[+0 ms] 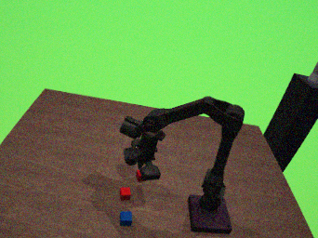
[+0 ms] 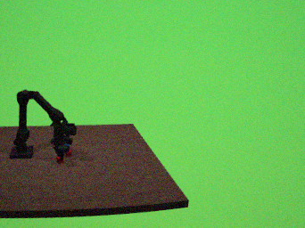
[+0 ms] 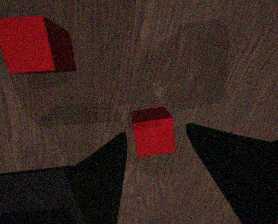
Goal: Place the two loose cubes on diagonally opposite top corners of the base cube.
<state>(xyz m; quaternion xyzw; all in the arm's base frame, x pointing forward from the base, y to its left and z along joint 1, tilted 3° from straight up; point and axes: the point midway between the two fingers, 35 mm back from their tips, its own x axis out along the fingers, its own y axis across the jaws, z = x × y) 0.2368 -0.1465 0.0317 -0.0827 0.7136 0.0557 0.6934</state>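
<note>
Now: gripper tip 6 cm short of the blue base cube, 20 cm to the right of it and 1 cm above it.
</note>
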